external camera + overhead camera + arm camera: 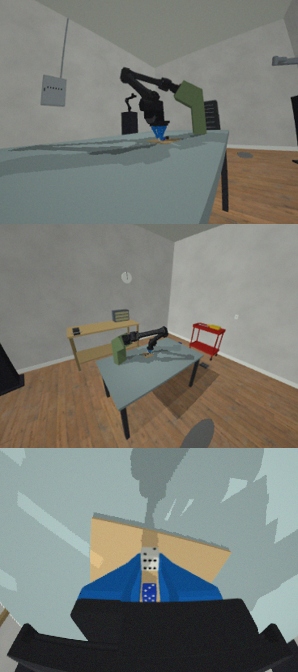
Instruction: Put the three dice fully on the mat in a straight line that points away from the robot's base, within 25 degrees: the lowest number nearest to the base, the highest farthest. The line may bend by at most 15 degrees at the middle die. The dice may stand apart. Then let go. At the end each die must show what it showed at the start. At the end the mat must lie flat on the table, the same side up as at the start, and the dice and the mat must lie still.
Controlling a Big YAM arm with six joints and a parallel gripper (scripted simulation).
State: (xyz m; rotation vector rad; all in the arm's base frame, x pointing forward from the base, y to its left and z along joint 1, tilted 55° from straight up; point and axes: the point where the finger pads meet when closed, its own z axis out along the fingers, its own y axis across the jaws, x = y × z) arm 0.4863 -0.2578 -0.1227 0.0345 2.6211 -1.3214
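Right now my hand is right at the white die. The rest, counted from my hand: blue die 5 cm behind, 1 cm to the left, 1 cm below; black die 10 cm behind, 1 cm to the left, 1 cm below; tan mat 5 cm behind, 2 cm below, 1 cm to the left.
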